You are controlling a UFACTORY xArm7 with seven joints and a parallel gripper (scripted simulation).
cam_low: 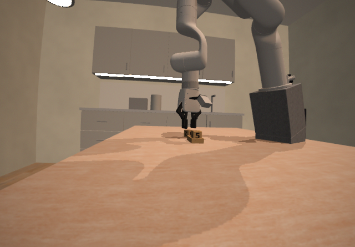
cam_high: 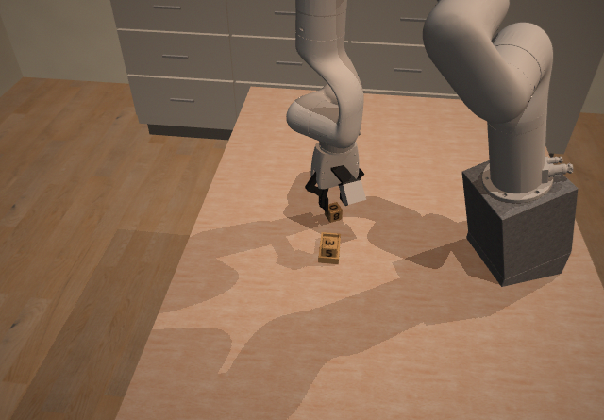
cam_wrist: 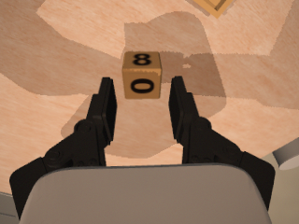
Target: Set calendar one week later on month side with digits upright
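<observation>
The wooden cube lies 4 cm below my hand.
</observation>
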